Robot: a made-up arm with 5 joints. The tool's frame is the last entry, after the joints.
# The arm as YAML. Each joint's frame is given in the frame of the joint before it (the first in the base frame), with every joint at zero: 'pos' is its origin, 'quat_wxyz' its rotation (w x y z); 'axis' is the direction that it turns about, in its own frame. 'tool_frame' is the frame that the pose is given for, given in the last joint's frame.
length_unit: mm
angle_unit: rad
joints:
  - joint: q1
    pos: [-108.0, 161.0, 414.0]
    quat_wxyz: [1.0, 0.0, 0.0, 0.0]
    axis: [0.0, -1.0, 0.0]
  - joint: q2
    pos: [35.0, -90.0, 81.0]
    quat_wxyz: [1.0, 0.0, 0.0, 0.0]
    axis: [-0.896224, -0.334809, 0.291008]
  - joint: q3
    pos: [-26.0, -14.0, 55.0]
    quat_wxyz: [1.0, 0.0, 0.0, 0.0]
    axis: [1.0, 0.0, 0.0]
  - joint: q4
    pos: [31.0, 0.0, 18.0]
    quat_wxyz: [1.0, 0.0, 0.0, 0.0]
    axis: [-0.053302, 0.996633, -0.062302]
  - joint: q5
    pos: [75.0, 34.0, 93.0]
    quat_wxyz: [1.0, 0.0, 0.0, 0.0]
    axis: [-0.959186, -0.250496, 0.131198]
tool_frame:
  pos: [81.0, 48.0, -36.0]
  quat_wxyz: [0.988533, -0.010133, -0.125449, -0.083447]
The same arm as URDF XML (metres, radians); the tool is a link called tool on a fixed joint. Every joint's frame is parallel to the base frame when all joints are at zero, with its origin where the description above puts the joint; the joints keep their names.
<robot name="arm">
<joint name="q1" type="continuous"><parent link="base_link"/><child link="link1"/><origin xyz="-0.1080 0.1610 0.4140" rpy="0.0000 0.0000 0.0000"/><axis xyz="0 -1 0"/></joint>
<joint name="q2" type="continuous"><parent link="link1"/><child link="link2"/><origin xyz="0.0350 -0.0900 0.0810" rpy="0.0000 0.0000 0.0000"/><axis xyz="-0.896224 -0.334809 0.291008"/></joint>
<joint name="q3" type="continuous"><parent link="link2"/><child link="link3"/><origin xyz="-0.0260 -0.0140 0.0550" rpy="0.0000 0.0000 0.0000"/><axis xyz="1 0 0"/></joint>
<joint name="q4" type="continuous"><parent link="link3"/><child link="link4"/><origin xyz="0.0310 0.0000 0.0180" rpy="0.0000 0.0000 0.0000"/><axis xyz="-0.053302 0.996633 -0.062302"/></joint>
<joint name="q5" type="continuous"><parent link="link4"/><child link="link5"/><origin xyz="0.0750 0.0340 0.0930" rpy="0.0000 0.0000 0.0000"/><axis xyz="-0.959186 -0.250496 0.131198"/></joint>
<joint name="tool_fixed" type="fixed"><parent link="link5"/><child link="tool"/><origin xyz="0.0810 0.0480 -0.0360" rpy="0.0009 -0.2524 -0.1685"/></joint>
<link name="base_link"/>
<link name="link1"/>
<link name="link2"/>
<link name="link3"/>
<link name="link4"/>
<link name="link5"/>
<link name="tool"/>
</robot>

